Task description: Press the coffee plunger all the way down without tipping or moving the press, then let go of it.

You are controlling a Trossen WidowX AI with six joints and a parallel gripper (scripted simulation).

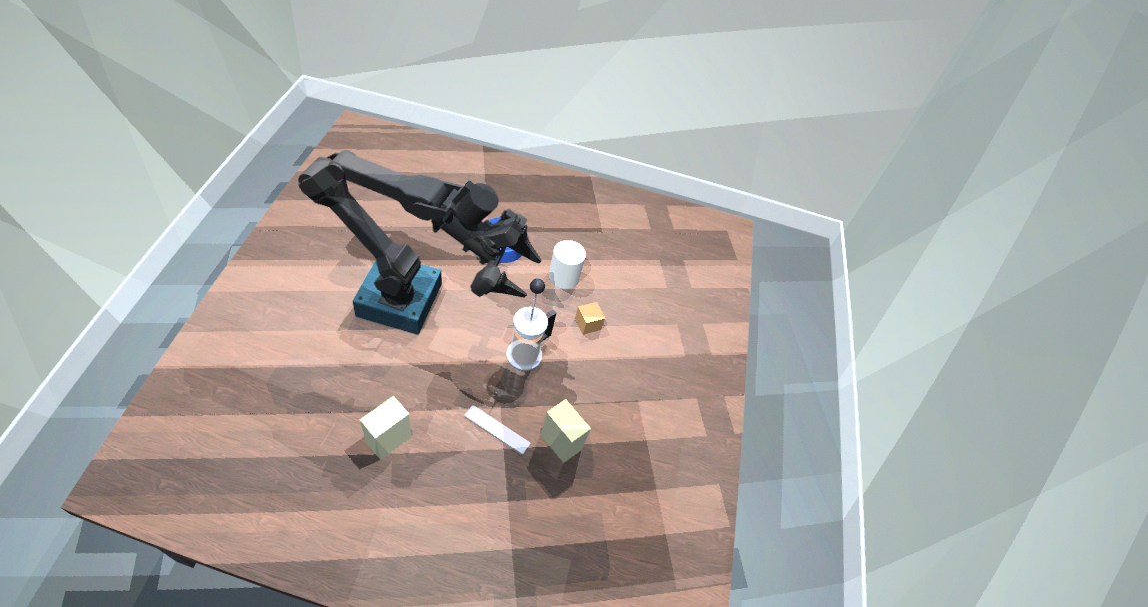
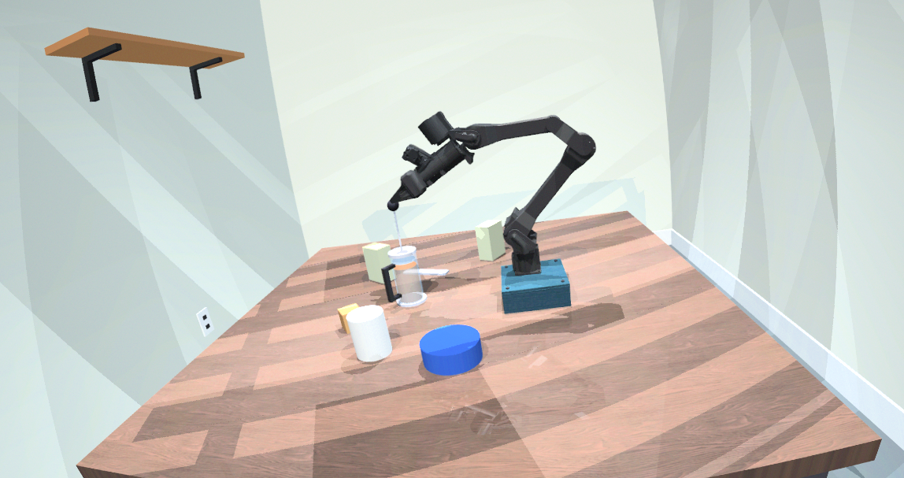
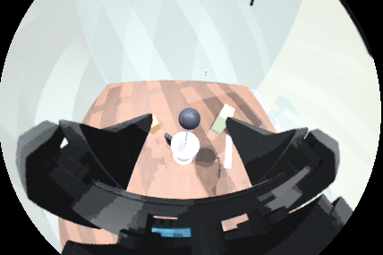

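My gripper tip is 15 cm above the glass coffee press, 2 cm short of it and 1 cm to the right of it. The rest, counted from my gripper tip: white cylinder 26 cm to the left, 24 cm below, 3 cm ahead.
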